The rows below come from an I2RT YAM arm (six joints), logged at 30 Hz.
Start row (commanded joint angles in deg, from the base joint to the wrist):
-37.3, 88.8, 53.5, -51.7, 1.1, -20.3
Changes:
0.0, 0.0, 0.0, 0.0, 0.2, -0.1
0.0, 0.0, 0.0, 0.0, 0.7, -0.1
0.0, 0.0, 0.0, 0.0, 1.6, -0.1
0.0, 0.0, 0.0, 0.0, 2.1, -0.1
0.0, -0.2, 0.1, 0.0, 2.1, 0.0
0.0, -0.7, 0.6, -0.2, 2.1, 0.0
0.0, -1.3, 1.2, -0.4, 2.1, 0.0
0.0, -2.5, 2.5, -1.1, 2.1, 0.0
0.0, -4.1, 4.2, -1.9, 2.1, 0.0
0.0, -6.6, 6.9, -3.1, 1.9, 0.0
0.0, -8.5, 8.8, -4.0, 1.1, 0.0
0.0, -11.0, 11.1, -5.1, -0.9, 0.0
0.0, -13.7, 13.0, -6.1, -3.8, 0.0
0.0, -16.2, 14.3, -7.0, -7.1, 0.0
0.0, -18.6, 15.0, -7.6, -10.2, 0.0
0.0, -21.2, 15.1, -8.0, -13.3, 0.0
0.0, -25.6, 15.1, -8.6, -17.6, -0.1
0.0, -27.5, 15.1, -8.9, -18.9, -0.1
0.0, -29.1, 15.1, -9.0, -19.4, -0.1
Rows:
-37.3, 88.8, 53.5, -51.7, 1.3, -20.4
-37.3, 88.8, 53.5, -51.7, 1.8, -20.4
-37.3, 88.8, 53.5, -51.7, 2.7, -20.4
-37.3, 88.8, 53.5, -51.7, 3.2, -20.4
-37.3, 88.6, 53.6, -51.7, 3.2, -20.3
-37.3, 88.1, 54.1, -51.9, 3.2, -20.3
-37.3, 87.5, 54.7, -52.1, 3.2, -20.3
-37.3, 86.3, 56.0, -52.8, 3.2, -20.3
-37.3, 84.7, 57.7, -53.6, 3.2, -20.3
-37.3, 82.2, 60.4, -54.8, 3.0, -20.3
-37.3, 80.3, 62.3, -55.7, 2.2, -20.3
-37.3, 77.8, 64.6, -56.8, 0.2, -20.3
-37.3, 75.1, 66.5, -57.8, -2.7, -20.3
-37.3, 72.6, 67.8, -58.7, -6.0, -20.3
-37.3, 70.2, 68.5, -59.3, -9.1, -20.3
-37.3, 67.6, 68.6, -59.7, -12.2, -20.3
-37.3, 63.2, 68.6, -60.3, -16.5, -20.4
-37.3, 61.3, 68.6, -60.6, -17.8, -20.4
-37.3, 59.7, 68.6, -60.7, -18.3, -20.4

